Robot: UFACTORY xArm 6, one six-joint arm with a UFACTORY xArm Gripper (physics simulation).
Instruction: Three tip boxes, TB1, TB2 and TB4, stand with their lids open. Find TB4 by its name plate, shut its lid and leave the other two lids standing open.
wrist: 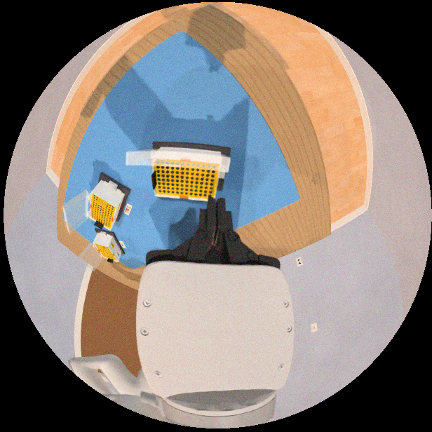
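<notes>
TB4 (pixel 186 179), the large box with a yellow tip rack, is at the middle of the wrist view; its name plate does not show. Its clear lid (pixel 139 158) stands open along the far side, seen nearly edge-on. My gripper (pixel 214 207) is shut and empty, its tips at the near right edge of TB4 in the view; whether they touch it I cannot tell. TB1 (pixel 104 209) is at the left, its clear lid (pixel 76 212) open. Another small box (pixel 106 247), its plate (pixel 122 244) too small to read, is below TB1 with its lid (pixel 91 256) open.
The boxes are on a blue mat (pixel 270 175) on a wooden table (pixel 312 180). TB1's name plate (pixel 128 209) is on its right. TB1 and the small box are close together near the table's left edge. Dark shadows fall across the mat around TB4.
</notes>
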